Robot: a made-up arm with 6 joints. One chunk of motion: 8 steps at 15 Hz.
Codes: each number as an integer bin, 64 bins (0 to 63) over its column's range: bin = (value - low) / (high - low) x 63, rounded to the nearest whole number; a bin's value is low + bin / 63 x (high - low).
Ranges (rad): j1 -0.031..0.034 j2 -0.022..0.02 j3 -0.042..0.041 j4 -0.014..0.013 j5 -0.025..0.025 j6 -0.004..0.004
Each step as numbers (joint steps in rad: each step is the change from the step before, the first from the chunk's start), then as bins.
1 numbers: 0.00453 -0.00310 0.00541 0.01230 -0.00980 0.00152
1 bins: 34 28 36 61 19 43
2 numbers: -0.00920 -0.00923 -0.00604 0.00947 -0.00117 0.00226
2 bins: 21 19 27 55 30 49
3 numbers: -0.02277 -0.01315 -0.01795 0.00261 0.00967 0.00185
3 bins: 8 13 18 39 44 46
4 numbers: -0.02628 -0.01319 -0.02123 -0.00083 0.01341 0.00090
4 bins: 5 13 16 31 48 39
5 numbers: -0.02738 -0.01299 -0.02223 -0.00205 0.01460 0.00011
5 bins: 4 14 15 28 50 32
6 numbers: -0.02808 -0.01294 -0.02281 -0.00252 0.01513 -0.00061
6 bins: 3 14 15 27 51 27
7 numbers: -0.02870 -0.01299 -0.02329 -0.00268 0.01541 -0.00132
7 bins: 2 14 14 26 51 21
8 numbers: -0.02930 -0.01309 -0.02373 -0.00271 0.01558 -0.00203
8 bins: 2 13 14 26 51 16
